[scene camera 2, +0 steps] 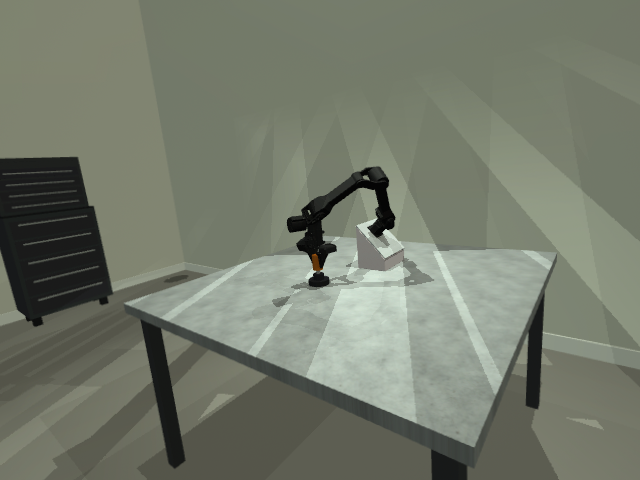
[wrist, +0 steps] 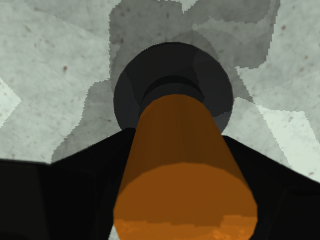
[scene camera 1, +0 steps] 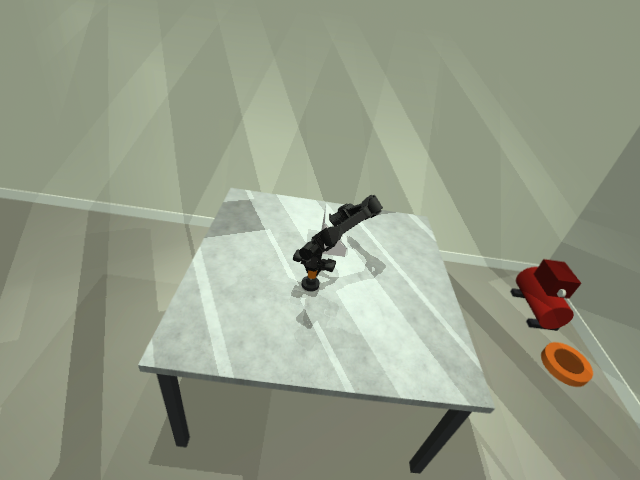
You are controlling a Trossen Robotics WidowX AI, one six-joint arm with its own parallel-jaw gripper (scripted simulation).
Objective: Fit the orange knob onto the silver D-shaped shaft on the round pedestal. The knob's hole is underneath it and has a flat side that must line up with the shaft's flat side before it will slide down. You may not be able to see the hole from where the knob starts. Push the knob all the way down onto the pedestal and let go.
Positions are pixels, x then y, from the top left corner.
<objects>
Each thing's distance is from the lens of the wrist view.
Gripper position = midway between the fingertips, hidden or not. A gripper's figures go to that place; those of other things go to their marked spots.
gripper (wrist: 176, 140): 0.11 m
orange knob (wrist: 180, 171): 0.06 m
</objects>
